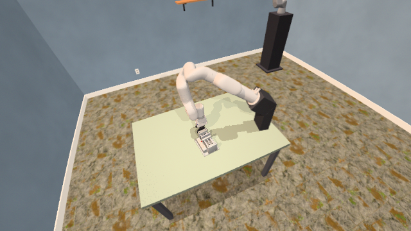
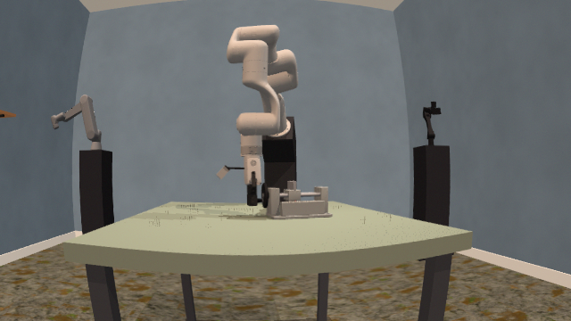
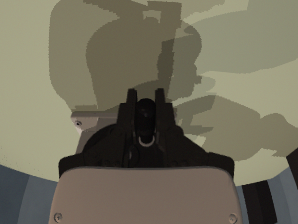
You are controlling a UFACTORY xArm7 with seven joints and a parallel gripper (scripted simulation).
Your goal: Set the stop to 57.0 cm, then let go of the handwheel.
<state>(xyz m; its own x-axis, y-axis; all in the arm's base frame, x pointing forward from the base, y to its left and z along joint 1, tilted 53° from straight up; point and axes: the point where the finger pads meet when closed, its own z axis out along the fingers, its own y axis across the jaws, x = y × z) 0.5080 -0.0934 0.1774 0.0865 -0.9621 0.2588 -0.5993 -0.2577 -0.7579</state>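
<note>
Now: the black handwheel 2 cm to the left of my hand. From my hand the other things lie so: grey stop block (14 cm to the left, 3 cm above, 2 cm ahead).
</note>
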